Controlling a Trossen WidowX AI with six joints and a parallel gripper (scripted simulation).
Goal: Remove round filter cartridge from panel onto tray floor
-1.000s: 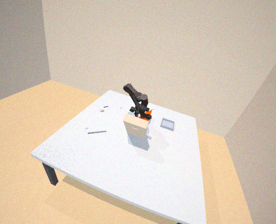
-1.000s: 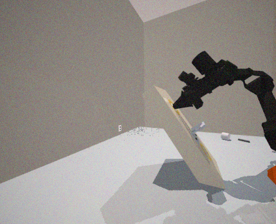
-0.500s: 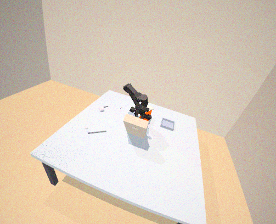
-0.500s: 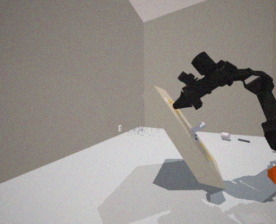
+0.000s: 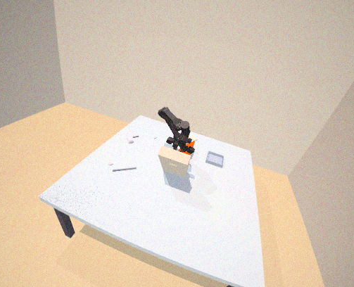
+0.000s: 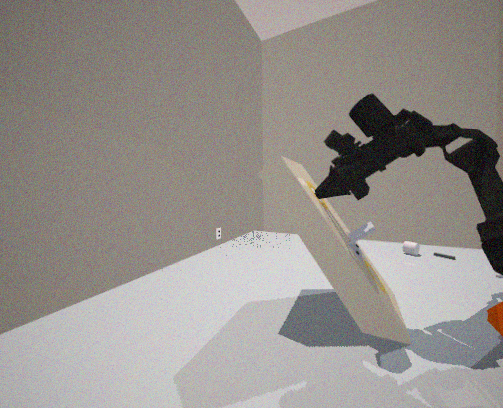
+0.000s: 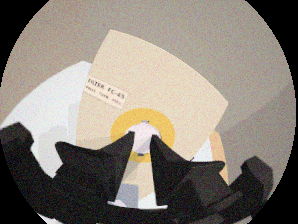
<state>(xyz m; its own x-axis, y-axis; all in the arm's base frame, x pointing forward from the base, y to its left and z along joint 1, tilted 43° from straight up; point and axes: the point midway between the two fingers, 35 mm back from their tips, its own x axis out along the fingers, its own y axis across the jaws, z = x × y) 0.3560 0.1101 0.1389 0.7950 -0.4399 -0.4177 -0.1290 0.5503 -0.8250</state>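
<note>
Right now the round filter cartridge is 1 cm ahead of my gripper tip and 1 cm below it. From my gripper tip the other things lie so: beige service panel: 4 cm behind, 8 cm below; then grey tray: 43 cm behind, 30 cm to the left, 23 cm below.
</note>
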